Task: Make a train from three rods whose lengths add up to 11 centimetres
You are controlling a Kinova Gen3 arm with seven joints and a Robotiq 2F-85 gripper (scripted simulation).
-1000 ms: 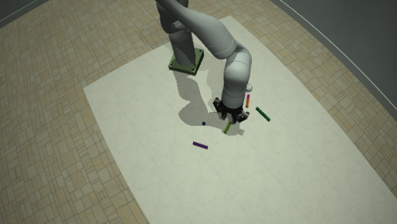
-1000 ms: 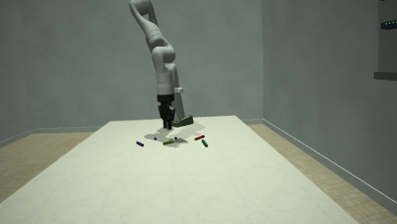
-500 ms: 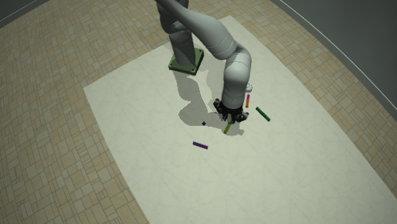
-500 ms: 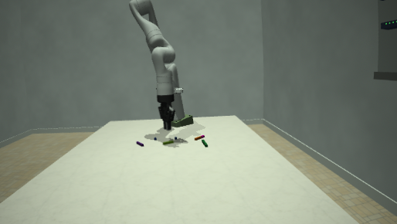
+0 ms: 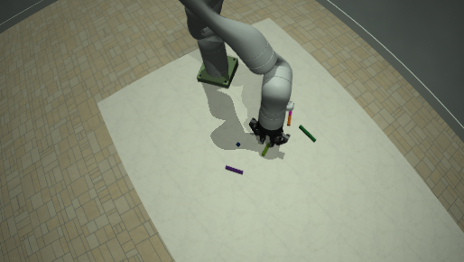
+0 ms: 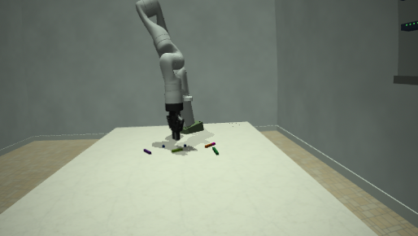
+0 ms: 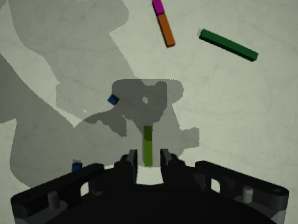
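My hand is 7 cm above the lime rod. From my hand the other things lie so: green rod (2 cm ahead, 17 cm to the left, 7 cm below); then orange rod (6 cm behind, 13 cm to the left, 7 cm below); then purple rod (2 cm ahead, 13 cm to the right, 7 cm below).
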